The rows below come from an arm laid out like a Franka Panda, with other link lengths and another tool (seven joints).
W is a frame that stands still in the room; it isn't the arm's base.
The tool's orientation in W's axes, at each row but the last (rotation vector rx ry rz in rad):
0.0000, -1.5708, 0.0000
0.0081, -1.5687, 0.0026
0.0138, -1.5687, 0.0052
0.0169, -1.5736, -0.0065
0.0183, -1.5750, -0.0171
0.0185, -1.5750, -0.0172
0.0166, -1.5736, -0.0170
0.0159, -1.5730, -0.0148
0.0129, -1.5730, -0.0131
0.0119, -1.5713, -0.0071
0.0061, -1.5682, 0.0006
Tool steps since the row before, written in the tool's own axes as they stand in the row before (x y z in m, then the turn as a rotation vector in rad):
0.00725, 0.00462, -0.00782, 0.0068, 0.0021, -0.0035
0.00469, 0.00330, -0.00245, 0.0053, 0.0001, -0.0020
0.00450, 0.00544, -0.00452, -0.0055, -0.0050, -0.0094
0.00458, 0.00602, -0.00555, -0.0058, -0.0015, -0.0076
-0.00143, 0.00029, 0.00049, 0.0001, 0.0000, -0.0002
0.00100, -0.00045, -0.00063, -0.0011, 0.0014, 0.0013
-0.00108, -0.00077, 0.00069, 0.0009, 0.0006, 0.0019
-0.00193, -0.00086, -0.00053, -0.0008, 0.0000, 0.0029
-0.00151, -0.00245, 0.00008, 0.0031, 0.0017, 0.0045
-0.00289, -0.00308, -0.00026, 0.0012, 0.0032, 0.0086
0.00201, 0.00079, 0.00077, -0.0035, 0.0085, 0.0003
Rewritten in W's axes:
0.00782, 0.00462, 0.00725, 0.0035, 0.0021, 0.0068
0.00244, 0.00330, 0.00470, 0.0020, 0.0001, 0.0053
0.00446, 0.00547, 0.00452, 0.0094, -0.0049, -0.0055
0.00550, 0.00599, 0.00469, 0.0076, -0.0014, -0.0058
-0.00048, 0.00032, -0.00143, 0.0002, 0.0000, 0.0001
0.00063, -0.00047, 0.00099, -0.0013, 0.0014, -0.0011
-0.00069, -0.00075, -0.00110, -0.0019, 0.0006, 0.0009
0.00053, -0.00082, -0.00195, -0.0029, 0.0000, -0.0008
-0.00008, -0.00242, -0.00155, -0.0045, 0.0016, 0.0031
0.00027, -0.00304, -0.00293, -0.0086, 0.0032, 0.0012
-0.00077, 0.00078, 0.00201, -0.0003, 0.0085, -0.0035

